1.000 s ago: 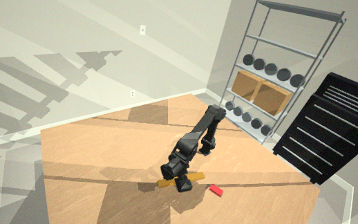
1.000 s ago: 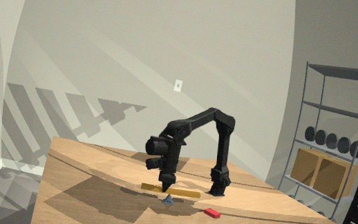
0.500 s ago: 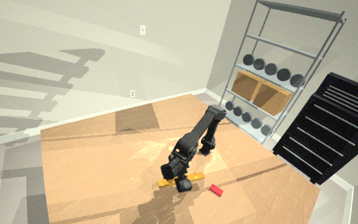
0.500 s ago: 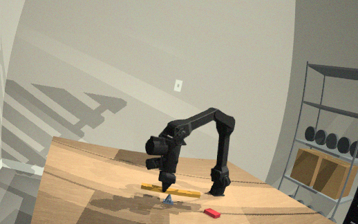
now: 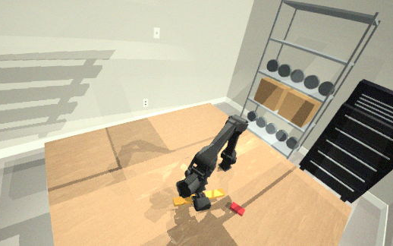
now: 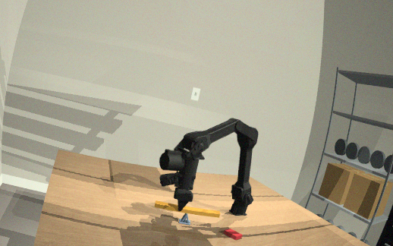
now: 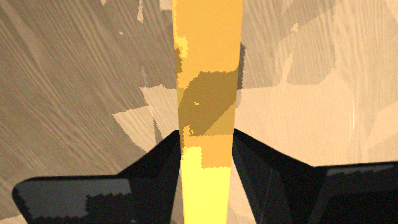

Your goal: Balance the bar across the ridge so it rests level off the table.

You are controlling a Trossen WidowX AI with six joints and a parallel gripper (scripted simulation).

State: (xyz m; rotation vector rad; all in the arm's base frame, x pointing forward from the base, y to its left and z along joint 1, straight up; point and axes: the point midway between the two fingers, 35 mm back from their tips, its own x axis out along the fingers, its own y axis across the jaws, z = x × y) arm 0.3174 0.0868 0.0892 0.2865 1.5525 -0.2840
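My gripper tip is 30 mm past the yellow bar and 10 mm to the right of it. Round my gripper tip: red block: 170 mm behind, 140 mm to the left, 50 mm below.
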